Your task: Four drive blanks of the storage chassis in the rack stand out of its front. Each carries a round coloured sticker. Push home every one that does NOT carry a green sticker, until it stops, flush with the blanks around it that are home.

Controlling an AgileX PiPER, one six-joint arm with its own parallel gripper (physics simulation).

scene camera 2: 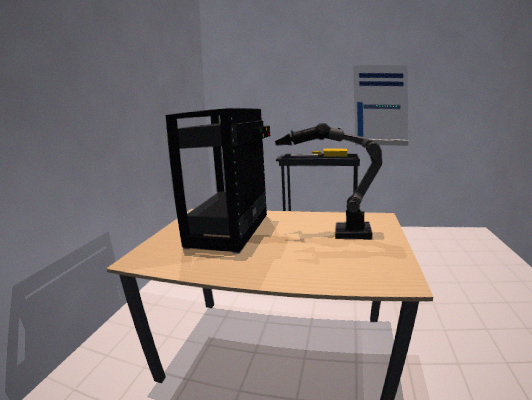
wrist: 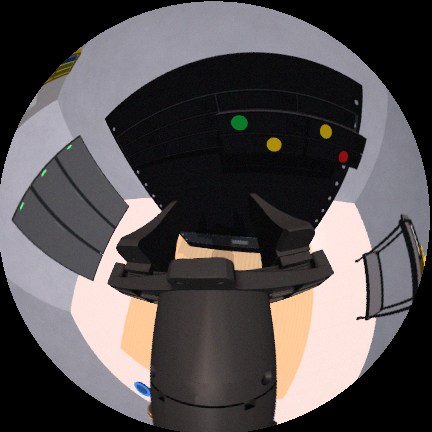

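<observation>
The black rack [scene camera 2: 231, 175] [wrist: 334, 186] stands on the table, with the storage chassis [scene camera 2: 200, 135] [wrist: 170, 134] near its top. Four blanks stand out as a two-by-two block at the chassis's right in the wrist view: green-stickered [wrist: 239, 122] upper left, yellow-stickered [wrist: 274, 144] lower left, yellow-stickered [wrist: 326, 131] upper right, red-stickered [wrist: 343, 157] lower right. In scene camera 2 this block is small and dark. My gripper [scene camera 2: 276, 143] [wrist: 213, 204] is open and empty, in front of the rack, apart from the blanks and slightly lower than them.
The rack and my arm's base [scene camera 2: 353, 230] stand on the wooden table [scene camera 2: 300, 280]. A dark unit [scene camera 2: 254, 212] [wrist: 220, 241] sits low in the rack. A side cart [scene camera 2: 320, 161] carrying a yellow object [scene camera 2: 335, 152] stands behind. Grey cabinets [wrist: 70, 210] stand at left in the wrist view.
</observation>
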